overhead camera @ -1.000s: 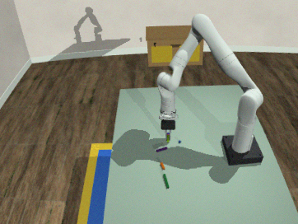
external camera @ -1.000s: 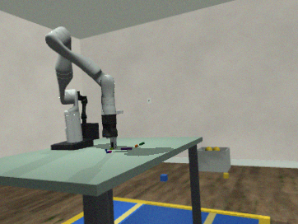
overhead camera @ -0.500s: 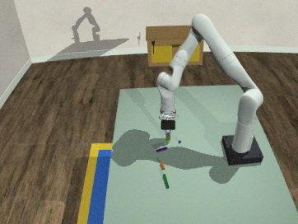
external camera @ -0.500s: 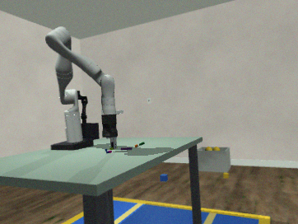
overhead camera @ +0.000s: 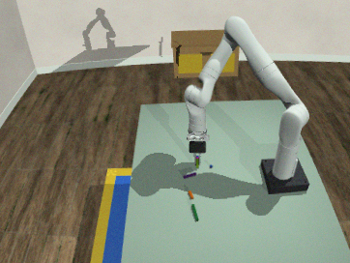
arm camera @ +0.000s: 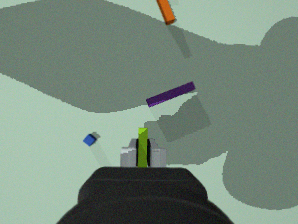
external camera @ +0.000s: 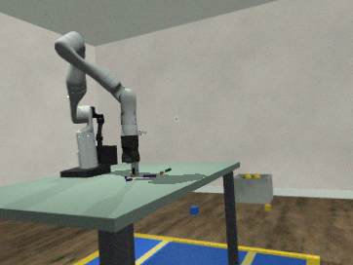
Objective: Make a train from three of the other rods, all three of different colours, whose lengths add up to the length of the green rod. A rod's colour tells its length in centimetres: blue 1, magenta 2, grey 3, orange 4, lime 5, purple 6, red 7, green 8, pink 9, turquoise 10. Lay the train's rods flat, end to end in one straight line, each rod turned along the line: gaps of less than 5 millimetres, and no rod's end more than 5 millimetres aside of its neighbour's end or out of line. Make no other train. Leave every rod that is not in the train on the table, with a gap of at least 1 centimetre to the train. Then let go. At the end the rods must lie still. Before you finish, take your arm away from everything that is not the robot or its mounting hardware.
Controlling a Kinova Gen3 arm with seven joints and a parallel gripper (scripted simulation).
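Now: the magenta rod 4 cm to the right of my hand and 3 cm below it. Also, from my hand: orange rod 17 cm to the left, 3 cm below, 3 cm ahead; then lime rod 1 cm below; then purple rod 6 cm to the left, 4 cm ahead, 3 cm below.
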